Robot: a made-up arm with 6 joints. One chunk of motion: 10 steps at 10 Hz.
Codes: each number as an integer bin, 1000 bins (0 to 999) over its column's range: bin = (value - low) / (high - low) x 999, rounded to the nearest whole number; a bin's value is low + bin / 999 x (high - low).
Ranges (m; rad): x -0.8..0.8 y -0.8..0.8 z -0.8..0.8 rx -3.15..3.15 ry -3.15..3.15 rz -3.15..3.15
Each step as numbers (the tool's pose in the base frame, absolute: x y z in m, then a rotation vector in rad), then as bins.
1 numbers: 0.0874 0.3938 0.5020 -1.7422 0.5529 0.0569
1 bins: 554 745 813 223 587 509
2 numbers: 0.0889 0.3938 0.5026 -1.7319 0.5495 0.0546
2 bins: 555 745 813 225 587 508
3 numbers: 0.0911 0.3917 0.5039 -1.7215 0.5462 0.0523
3 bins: 556 744 814 227 586 508
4 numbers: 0.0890 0.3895 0.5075 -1.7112 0.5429 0.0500
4 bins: 555 743 816 228 586 507
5 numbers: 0.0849 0.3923 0.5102 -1.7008 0.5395 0.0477
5 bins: 553 744 818 230 585 507
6 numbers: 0.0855 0.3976 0.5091 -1.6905 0.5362 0.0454
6 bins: 553 748 817 231 585 507
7 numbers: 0.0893 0.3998 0.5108 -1.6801 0.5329 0.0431
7 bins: 555 749 818 233 584 506
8 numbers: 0.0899 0.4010 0.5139 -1.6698 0.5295 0.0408
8 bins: 556 750 820 235 583 506
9 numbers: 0.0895 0.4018 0.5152 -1.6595 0.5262 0.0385
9 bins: 555 750 821 236 583 506
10 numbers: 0.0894 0.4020 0.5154 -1.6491 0.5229 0.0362
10 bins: 555 750 821 238 582 505
